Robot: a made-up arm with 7 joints.
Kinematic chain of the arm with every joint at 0, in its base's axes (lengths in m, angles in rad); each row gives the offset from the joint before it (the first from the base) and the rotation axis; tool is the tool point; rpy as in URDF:
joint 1: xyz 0 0 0.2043 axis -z
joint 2: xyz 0 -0.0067 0.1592 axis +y
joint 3: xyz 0 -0.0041 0.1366 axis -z
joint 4: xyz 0 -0.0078 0.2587 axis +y
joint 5: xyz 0 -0.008 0.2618 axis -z
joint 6: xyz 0 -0.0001 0.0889 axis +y
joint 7: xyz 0 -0.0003 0.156 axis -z
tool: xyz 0 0 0 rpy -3.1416 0 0
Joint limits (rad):
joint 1: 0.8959..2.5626
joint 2: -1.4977..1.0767
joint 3: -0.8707..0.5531
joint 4: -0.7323..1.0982
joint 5: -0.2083..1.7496
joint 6: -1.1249..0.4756
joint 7: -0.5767..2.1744
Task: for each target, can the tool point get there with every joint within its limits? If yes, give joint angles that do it. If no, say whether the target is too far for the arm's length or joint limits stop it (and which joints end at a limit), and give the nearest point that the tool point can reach.
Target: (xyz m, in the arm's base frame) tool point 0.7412 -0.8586 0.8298
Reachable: no: too far | nearest point 0.5321 -0.6307 0.7203 | short by 0.328 m
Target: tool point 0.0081 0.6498 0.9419
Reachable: yes | joints 1.6078 -0.8243 -0.1683 0.1938 0.1276 -0.7746 0.5049
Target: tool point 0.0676 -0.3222 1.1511
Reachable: yes | joints 1.5443 0.5095 -0.2207 -0.0847 1.1708 -0.8326 0.3609
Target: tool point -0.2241 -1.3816 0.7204
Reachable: no: too far | nearest point -0.1359 -0.8378 0.6316 | short by 0.558 m
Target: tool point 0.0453 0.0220 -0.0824
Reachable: no: joint limits stop it (at a limit: joint 1, joint 2, joint 4, joint 6) | nearest point 0.5365 0.3461 0.0250 | short by 0.598 m
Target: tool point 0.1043 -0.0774 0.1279
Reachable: no: joint limits stop it (at a limit: joint 1, joint 2, joint 4, joint 5, joint 6) | nearest point 0.4703 -0.5005 0.2811 | short by 0.580 m
